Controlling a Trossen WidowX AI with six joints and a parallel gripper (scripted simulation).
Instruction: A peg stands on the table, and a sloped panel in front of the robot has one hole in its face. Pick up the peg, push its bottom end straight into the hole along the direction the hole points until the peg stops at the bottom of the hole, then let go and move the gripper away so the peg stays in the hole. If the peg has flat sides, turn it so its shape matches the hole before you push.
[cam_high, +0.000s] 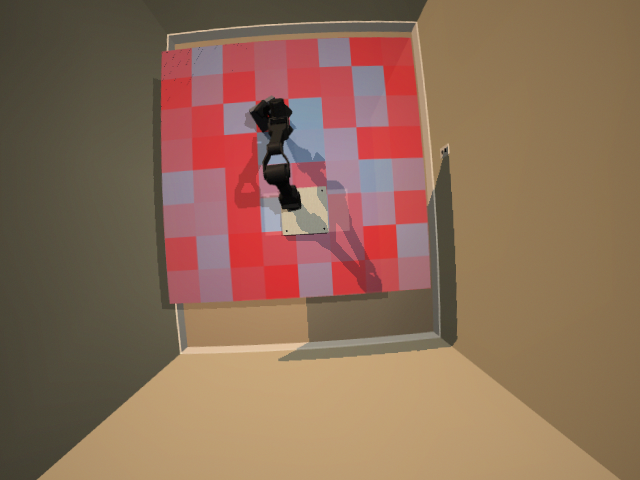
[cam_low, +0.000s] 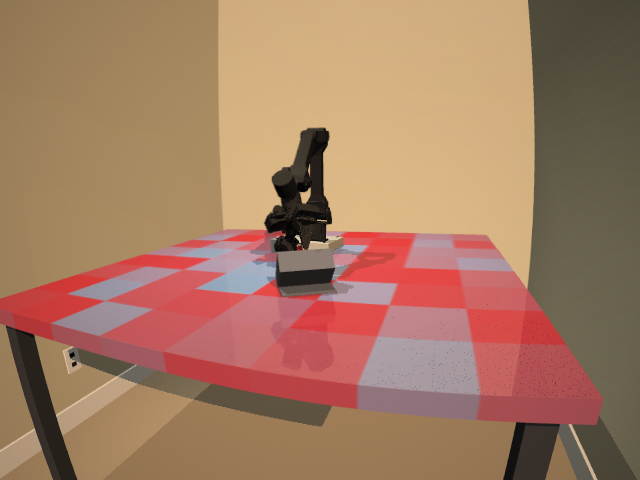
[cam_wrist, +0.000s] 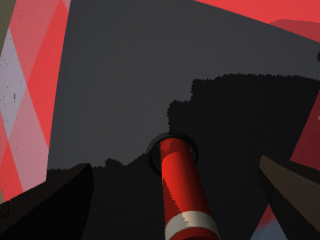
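Now: the red peg 10 mm behind my gripper tip and 10 mm above it. The rest, counted from my gripper tip: dark sloped panel: 30 mm ahead, 10 mm to the left, 30 mm below.
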